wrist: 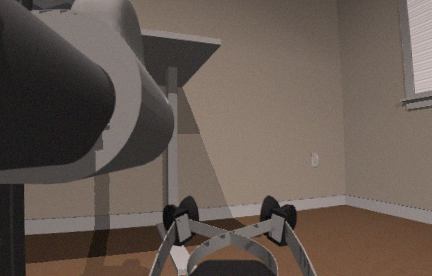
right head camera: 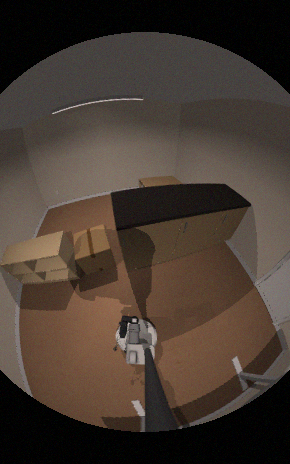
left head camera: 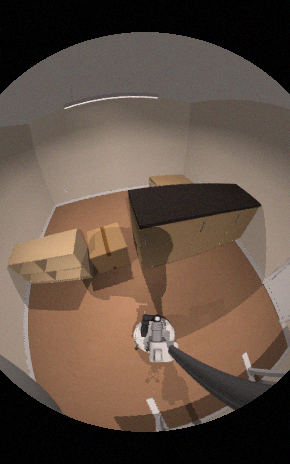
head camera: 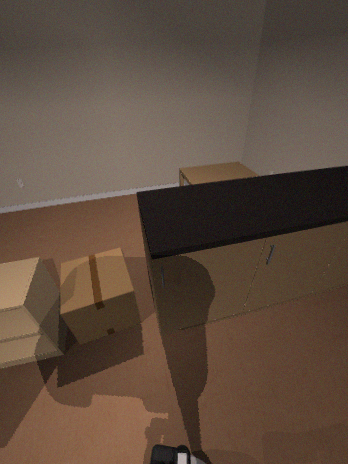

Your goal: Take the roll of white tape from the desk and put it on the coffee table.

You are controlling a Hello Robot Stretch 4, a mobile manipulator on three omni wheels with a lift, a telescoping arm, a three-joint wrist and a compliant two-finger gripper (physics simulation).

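My gripper is open in the wrist view, with its two dark fingertips apart and no object between them. The white desk shows in part at the upper left of the wrist view, seen from below, beyond my arm. Its white feet also show low in the left and right head camera views. The roll of white tape does not show in these views. A light wooden top shows behind the long cabinet; I cannot tell whether it is the coffee table, as its lower part is hidden.
The long cabinet with a black top stands ahead to the right. A taped cardboard box stands left of it, beside a wooden shelf unit. Walls stand behind.
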